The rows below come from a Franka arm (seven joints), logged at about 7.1 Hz.
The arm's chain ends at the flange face. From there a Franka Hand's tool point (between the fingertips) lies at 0.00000 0.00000 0.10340 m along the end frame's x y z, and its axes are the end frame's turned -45 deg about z.
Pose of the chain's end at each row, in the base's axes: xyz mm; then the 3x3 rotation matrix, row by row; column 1 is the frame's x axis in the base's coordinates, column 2 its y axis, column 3 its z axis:
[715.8 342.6 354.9], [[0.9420 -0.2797 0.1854], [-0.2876 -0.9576 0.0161], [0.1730 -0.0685 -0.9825]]
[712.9 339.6 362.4], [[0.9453 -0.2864 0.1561], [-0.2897 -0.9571 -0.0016], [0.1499 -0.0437 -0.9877]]
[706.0 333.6 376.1], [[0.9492 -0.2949 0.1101], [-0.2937 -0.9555 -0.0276], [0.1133 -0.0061 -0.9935]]
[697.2 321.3 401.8], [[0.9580 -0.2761 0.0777], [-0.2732 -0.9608 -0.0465], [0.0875 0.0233 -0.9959]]
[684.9 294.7 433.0], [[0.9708 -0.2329 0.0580], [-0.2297 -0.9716 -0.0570], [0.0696 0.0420 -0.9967]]
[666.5 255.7 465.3], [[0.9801 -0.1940 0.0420], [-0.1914 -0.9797 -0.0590], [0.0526 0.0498 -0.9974]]
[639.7 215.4 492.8], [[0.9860 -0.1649 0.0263], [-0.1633 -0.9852 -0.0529], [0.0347 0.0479 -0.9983]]
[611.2 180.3 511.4], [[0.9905 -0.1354 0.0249], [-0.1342 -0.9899 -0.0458], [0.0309 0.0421 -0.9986]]
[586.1 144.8 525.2], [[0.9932 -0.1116 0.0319], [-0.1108 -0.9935 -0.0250], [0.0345 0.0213 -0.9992]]
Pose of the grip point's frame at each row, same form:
[735.0 344.3 253.3], [[0.8639 0.4683 0.1854], [0.4738 -0.8805 0.0161], [0.1708 0.0739 -0.9825]]
[729.0 339.4 260.3], [[0.8709 0.4659 0.1561], [0.4719 -0.8816 -0.0016], [0.1369 0.0751 -0.9877]]
[717.4 330.7 273.4], [[0.8797 0.4627 0.1101], [0.4680 -0.8833 -0.0276], [0.0844 0.0758 -0.9935]]
[705.2 316.5 298.8], [[0.8726 0.4822 0.0777], [0.4862 -0.8726 -0.0465], [0.0454 0.0783 -0.9959]]
[690.9 288.8 329.9], [[0.8511 0.5218 0.0580], [0.5246 -0.8494 -0.0570], [0.0195 0.0789 -0.9967]]
[670.8 249.6 362.2], [[0.8302 0.5559 0.0420], [0.5574 -0.8281 -0.0590], [0.0020 0.0724 -0.9974]]
[642.4 209.9 389.6], [[0.8138 0.5806 0.0263], [0.5812 -0.8121 -0.0529], [-0.0093 0.0584 -0.9983]]
[613.8 175.6 408.1], [[0.7961 0.6046 0.0249], [0.6051 -0.7949 -0.0458], [-0.0079 0.0516 -0.9986]]
[589.4 142.2 421.9], [[0.7812 0.6234 0.0319], [0.6242 -0.7809 -0.0250], [0.0093 0.0395 -0.9992]]

